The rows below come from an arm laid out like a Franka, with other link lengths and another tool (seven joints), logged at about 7 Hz.
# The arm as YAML. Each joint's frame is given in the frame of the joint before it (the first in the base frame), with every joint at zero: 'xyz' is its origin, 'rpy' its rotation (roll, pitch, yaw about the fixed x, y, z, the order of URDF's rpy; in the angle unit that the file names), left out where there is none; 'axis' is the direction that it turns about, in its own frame. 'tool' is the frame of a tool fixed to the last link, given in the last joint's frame.
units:
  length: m
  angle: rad
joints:
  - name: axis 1
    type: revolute
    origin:
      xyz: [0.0, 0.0, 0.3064]
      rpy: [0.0, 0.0, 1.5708]
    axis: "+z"
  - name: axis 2
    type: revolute
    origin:
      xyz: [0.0, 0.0, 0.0]
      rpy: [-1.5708, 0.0, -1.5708]
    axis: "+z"
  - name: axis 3
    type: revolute
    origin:
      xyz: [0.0, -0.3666, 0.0]
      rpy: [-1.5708, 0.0, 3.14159]
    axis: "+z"
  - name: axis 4
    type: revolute
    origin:
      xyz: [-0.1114, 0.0, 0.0]
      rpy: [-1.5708, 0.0, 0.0]
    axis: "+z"
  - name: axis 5
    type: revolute
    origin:
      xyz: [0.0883, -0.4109, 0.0]
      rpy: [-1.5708, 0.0, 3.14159]
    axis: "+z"
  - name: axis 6
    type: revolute
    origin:
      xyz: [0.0, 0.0, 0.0]
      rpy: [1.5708, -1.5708, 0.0]
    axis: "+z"
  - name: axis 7
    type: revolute
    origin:
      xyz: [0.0, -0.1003, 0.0]
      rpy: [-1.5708, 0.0, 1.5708]
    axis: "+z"
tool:
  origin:
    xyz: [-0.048, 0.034, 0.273]
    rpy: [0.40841, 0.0, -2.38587]
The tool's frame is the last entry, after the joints.
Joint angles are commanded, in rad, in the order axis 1, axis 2, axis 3, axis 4, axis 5, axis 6, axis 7. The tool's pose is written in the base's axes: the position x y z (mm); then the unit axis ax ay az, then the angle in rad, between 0 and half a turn. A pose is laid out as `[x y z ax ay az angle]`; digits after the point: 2 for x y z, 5 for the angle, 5 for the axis.
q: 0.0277, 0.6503, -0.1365, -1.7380, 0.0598, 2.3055, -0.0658
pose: [781.02 -44.57 9.87 -0.91538 0.39933 -0.05113 2.82782]
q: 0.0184, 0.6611, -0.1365, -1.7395, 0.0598, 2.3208, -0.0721
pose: [780.66 -52.07 2.66 -0.91490 0.40020 -0.05287 2.82834]
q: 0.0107, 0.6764, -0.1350, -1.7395, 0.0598, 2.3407, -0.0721
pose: [781.16 -57.60 -6.83 -0.91378 0.40238 -0.05572 2.82872]
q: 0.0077, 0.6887, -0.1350, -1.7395, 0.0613, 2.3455, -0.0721
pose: [778.49 -60.00 -15.78 -0.91296 0.40465 -0.05261 2.83172]
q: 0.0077, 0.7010, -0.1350, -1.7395, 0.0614, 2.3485, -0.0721
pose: [775.32 -60.13 -24.95 -0.91294 0.40520 -0.04842 2.83591]
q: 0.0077, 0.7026, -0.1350, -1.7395, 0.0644, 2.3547, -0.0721
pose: [776.66 -60.09 -25.37 -0.91254 0.40584 -0.05063 2.83309]
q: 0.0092, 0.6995, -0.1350, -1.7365, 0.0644, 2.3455, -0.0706
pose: [776.84 -58.70 -22.73 -0.91249 0.40615 -0.04909 2.83345]
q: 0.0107, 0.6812, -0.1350, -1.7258, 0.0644, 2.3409, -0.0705
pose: [787.18 -57.42 -4.05 -0.91297 0.40357 -0.06012 2.82363]
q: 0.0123, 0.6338, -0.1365, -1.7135, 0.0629, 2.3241, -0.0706
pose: [802.54 -56.87 37.31 -0.91318 0.39971 -0.07964 2.80649]
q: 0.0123, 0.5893, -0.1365, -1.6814, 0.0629, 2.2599, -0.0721
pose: [811.57 -54.73 80.29 -0.91337 0.39835 -0.08409 2.79534]
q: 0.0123, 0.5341, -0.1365, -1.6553, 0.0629, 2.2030, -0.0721
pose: [819.12 -52.82 130.63 -0.91311 0.39668 -0.09427 2.77993]
